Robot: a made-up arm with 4 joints.
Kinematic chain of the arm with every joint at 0, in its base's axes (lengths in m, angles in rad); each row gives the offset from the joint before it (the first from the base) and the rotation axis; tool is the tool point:
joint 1: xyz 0 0 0.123 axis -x
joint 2: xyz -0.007 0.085 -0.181 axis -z
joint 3: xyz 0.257 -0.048 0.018 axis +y
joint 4: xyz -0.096 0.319 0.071 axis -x
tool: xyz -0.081 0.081 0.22
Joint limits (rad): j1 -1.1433..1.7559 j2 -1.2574..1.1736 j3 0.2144..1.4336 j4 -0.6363..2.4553
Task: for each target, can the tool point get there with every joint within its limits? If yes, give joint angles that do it. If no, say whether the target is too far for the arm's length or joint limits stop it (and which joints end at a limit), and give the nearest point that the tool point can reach.
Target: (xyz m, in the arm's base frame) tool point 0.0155 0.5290 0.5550
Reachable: yes | joints -0.6109 -0.5558 1.2402 0.9112
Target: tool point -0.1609 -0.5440 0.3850
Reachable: no: joint limits stop it (at a limit: joint 1, joint 2, joint 3) | nearest point -0.1662 -0.0306 0.4575 | short by 0.519 m
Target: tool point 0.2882 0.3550 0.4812
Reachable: yes | joints -0.5019 0.0863 0.6252 0.3499
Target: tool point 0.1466 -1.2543 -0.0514
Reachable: no: too far | nearest point 0.1462 -0.3417 -0.2215 | short by 0.928 m
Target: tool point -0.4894 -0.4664 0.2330
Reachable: no: joint limits stop it (at a limit: joint 1, joint 2, joint 3, joint 4) | nearest point -0.3218 -0.3122 -0.0644 | short by 0.375 m
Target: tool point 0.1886 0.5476 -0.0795
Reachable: yes | joints 0.4795 -0.0356 0.6452 0.8187
